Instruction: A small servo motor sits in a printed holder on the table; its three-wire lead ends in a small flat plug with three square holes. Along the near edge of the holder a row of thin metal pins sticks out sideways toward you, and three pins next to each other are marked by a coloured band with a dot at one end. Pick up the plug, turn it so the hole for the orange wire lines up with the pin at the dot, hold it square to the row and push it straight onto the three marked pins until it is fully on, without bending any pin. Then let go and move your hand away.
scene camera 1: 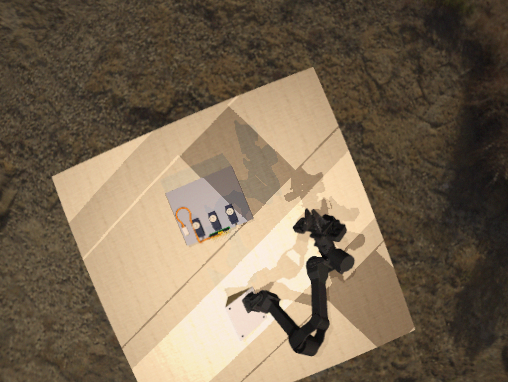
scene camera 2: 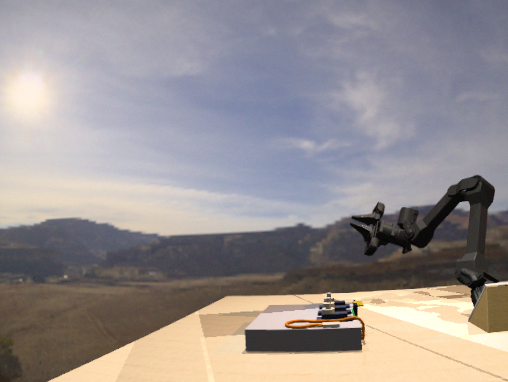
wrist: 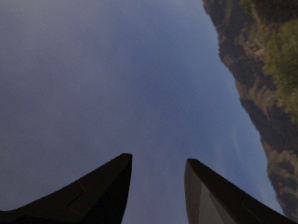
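Note:
My gripper is here for me to see, and it shows in scene camera 2 and in the wrist view as well. I also see a grey holder.

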